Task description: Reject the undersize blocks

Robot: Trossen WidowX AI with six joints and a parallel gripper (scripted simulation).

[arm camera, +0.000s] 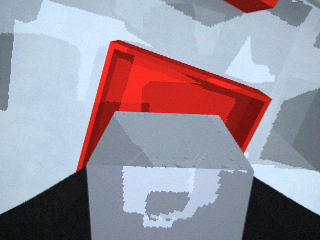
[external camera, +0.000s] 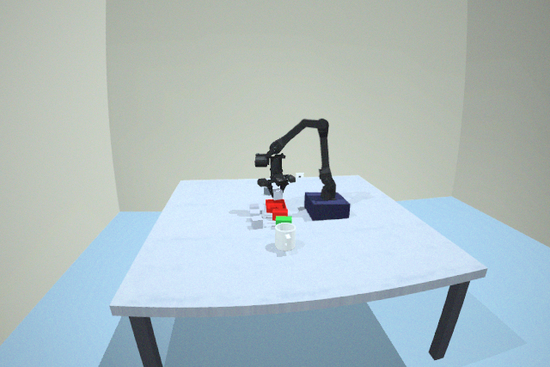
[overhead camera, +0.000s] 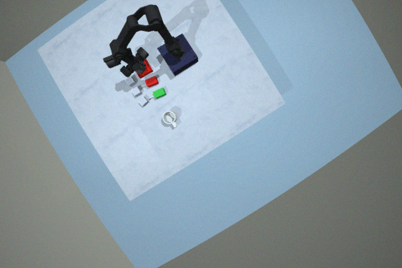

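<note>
Now: gripper tip 70 mm above the red reject tray and 30 mm to the left of it. The rest, counted from my gripper tip: green GO gauge 190 mm to the left, 50 mm below, 30 mm ahead; red block 100 mm to the left, 50 mm below, 30 mm ahead; grey cube 260 mm to the right, 50 mm below, 10 mm ahead.
</note>
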